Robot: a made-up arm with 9 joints. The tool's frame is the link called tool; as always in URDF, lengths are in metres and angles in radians. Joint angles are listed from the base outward.
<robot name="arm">
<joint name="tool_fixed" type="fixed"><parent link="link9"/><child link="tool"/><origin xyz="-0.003 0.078 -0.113"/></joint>
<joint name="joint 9" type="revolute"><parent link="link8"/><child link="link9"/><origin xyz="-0.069 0.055 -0.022"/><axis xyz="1 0 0"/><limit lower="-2.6" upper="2.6"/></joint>
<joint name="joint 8" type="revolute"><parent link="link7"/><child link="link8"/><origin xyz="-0.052 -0.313 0.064"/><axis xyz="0 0 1"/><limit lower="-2.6" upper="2.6"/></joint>
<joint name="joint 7" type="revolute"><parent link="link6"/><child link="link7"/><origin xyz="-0.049 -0.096 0.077"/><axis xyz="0 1 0"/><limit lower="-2.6" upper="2.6"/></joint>
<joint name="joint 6" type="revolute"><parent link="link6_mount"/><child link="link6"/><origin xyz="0.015 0.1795 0.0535"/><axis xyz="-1 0 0"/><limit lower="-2.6" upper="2.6"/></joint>
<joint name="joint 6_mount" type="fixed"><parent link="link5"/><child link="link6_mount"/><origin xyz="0.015 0.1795 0.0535"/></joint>
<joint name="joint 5" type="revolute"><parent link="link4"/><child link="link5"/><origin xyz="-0.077 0.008 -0.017"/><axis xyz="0 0 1"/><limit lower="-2.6" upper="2.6"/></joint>
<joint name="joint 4" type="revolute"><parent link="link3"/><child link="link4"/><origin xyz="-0.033 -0.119 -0.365"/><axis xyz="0 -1 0"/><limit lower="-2.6" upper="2.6"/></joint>
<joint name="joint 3" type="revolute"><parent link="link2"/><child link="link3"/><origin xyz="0.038 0.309 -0.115"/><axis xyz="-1 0 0"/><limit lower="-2.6" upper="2.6"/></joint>
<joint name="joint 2" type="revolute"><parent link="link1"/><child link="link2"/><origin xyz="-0.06 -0.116 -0.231"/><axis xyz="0 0 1"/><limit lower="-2.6" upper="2.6"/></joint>
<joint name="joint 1" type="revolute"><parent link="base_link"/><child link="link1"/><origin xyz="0 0 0.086"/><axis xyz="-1 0 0"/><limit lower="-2.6" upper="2.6"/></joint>
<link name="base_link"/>
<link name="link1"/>
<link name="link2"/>
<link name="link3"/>
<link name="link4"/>
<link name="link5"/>
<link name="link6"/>
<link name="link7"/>
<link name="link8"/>
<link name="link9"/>
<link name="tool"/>
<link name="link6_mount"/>
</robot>
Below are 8 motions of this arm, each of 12 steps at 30 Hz.
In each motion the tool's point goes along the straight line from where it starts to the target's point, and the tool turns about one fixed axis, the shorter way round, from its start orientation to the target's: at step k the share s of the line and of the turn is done. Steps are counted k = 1, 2, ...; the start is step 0. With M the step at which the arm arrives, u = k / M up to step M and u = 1 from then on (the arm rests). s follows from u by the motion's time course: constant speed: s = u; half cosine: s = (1 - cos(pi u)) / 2; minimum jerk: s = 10 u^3 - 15 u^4 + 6 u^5.
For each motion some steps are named. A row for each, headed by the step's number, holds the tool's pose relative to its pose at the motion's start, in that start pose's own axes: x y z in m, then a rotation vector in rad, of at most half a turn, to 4 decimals.
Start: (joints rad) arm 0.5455 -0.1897 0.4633 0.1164 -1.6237 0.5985 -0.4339 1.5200 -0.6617
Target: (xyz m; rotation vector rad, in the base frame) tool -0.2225 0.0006 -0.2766 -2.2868 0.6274 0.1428
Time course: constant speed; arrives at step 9
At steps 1, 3, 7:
1: -0.0085 -0.0063 0.0004 -0.0396 -0.0298 0.0062
3: -0.0256 -0.0190 0.0013 -0.1188 -0.0893 0.0186
7: -0.0597 -0.0443 0.0030 -0.2772 -0.2083 0.0433

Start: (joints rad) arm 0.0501 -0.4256 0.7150 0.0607 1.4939 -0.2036 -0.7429 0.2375 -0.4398
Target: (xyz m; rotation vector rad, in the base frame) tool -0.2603 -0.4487 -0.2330 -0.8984 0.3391 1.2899
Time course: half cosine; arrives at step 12
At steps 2, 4, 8, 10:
2: -0.0174 -0.0080 0.0139 -0.0074 0.0458 0.0195
4: -0.0648 -0.0298 0.0521 -0.0276 0.1710 0.0727
8: -0.1944 -0.0894 0.1562 -0.0827 0.5129 0.2182
10: -0.2418 -0.1112 0.1943 -0.1029 0.6380 0.2714

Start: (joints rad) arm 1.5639 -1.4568 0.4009 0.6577 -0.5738 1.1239 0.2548 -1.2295 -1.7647
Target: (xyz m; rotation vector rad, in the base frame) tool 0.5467 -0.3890 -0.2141 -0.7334 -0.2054 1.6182
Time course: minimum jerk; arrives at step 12
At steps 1, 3, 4, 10, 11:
1: 0.0001 -0.0007 -0.0005 -0.0002 0.0003 -0.0018
3: 0.0028 -0.0141 -0.0095 -0.0035 0.0064 -0.0370
4: 0.0056 -0.0286 -0.0192 -0.0072 0.0130 -0.0750
10: 0.0257 -0.1316 -0.0882 -0.0329 0.0597 -0.3445
11: 0.0265 -0.1357 -0.0909 -0.0340 0.0616 -0.3553

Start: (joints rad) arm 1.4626 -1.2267 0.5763 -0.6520 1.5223 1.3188 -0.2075 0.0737 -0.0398
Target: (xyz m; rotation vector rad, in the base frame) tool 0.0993 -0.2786 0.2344 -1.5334 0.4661 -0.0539
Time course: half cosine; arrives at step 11
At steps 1, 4, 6, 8, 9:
1: -0.0001 -0.0004 -0.0047 0.0138 -0.0008 -0.0057
4: -0.0011 -0.0059 -0.0677 0.1996 -0.0110 -0.0828
6: -0.0021 -0.0115 -0.1323 0.3900 -0.0214 -0.1618
8: -0.0031 -0.0167 -0.1917 0.5650 -0.0310 -0.2344
9: -0.0034 -0.0185 -0.2133 0.6287 -0.0345 -0.2608

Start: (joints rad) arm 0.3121 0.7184 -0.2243 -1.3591 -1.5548 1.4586 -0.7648 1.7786 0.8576
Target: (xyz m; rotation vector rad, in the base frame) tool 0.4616 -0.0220 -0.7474 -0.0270 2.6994 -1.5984
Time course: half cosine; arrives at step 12
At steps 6, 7, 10, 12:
6: -0.0455 -0.2831 -0.0019 0.4770 0.1420 0.2368
7: -0.0572 -0.3563 -0.0024 0.6004 0.1787 0.2980
10: -0.0849 -0.5282 -0.0035 0.8901 0.2649 0.4418
12: -0.0909 -0.5661 -0.0038 0.9540 0.2839 0.4735

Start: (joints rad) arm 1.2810 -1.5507 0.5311 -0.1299 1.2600 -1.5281 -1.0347 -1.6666 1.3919
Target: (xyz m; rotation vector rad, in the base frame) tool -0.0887 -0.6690 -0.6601 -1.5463 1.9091 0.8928
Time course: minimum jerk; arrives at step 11
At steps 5, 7, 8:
5: 0.0352 -0.1043 0.1455 0.0666 -0.1192 -0.1637
7: 0.0629 -0.1866 0.2604 0.1192 -0.2133 -0.2930
8: 0.0737 -0.2187 0.3052 0.1397 -0.2500 -0.3434

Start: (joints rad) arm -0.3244 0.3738 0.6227 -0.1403 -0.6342 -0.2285 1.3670 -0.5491 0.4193
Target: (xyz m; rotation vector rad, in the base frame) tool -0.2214 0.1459 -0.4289 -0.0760 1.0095 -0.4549
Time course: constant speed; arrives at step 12
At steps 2, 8, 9, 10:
2: 0.0085 -0.0148 -0.0023 -0.0701 -0.0247 0.0598
8: 0.0339 -0.0591 -0.0092 -0.2803 -0.0989 0.2394
9: 0.0382 -0.0665 -0.0103 -0.3153 -0.1112 0.2693
10: 0.0424 -0.0739 -0.0115 -0.3504 -0.1236 0.2992

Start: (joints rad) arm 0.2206 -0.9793 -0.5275 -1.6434 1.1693 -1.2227 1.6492 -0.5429 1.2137
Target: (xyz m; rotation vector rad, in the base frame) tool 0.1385 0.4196 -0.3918 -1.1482 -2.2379 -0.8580
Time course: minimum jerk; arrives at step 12
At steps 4, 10, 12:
4: 0.0586 0.0151 0.0534 0.0118 0.0343 0.0020
10: 0.2692 0.0696 0.2453 0.0543 0.1577 0.0090
12: 0.2792 0.0721 0.2543 0.0563 0.1635 0.0094

